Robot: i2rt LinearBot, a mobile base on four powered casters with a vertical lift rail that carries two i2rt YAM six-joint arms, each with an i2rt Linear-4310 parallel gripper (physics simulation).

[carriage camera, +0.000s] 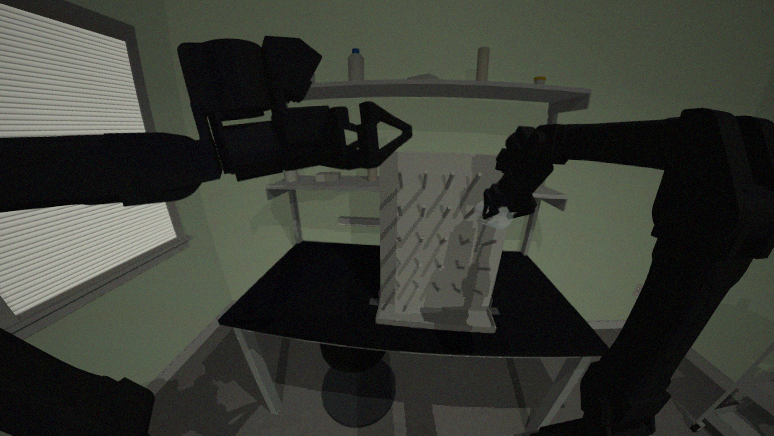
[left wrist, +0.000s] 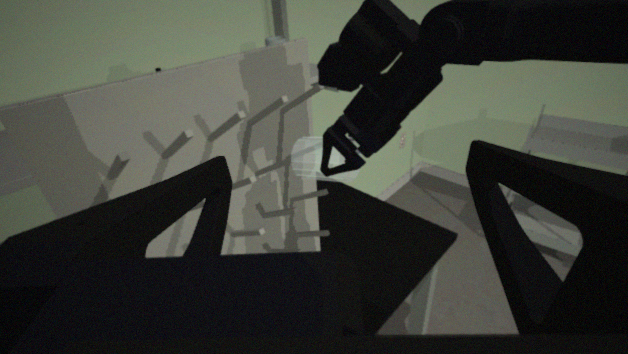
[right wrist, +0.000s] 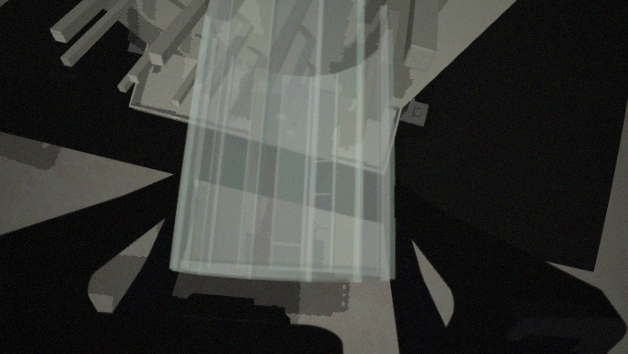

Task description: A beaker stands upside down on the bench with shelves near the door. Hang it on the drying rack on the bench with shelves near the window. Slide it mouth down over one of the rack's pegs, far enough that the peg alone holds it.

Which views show my right gripper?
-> The carriage camera view, the left wrist view and the right wrist view: all of them.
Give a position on a bench with shelves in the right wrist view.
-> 518, 138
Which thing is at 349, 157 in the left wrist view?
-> My right gripper.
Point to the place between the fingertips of my left gripper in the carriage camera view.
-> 389, 133
